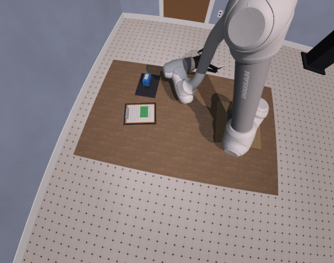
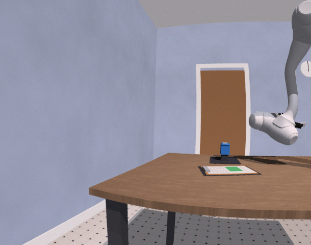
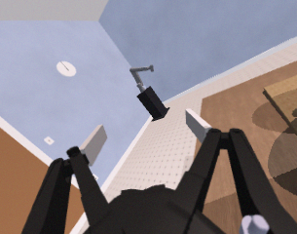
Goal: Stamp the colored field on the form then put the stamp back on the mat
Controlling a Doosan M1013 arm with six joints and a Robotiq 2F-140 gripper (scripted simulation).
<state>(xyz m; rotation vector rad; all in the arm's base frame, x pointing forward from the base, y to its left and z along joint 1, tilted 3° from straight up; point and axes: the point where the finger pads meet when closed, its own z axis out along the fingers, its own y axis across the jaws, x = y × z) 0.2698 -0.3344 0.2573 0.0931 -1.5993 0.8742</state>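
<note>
My hand is 50 cm short of the blue stamp, 21 cm to the right of it and 20 cm above it. The rest, counted from my hand: dark mat (50 cm ahead, 25 cm below, 21 cm to the left); then clipboard form (48 cm to the left, 48 cm ahead, 25 cm below).
</note>
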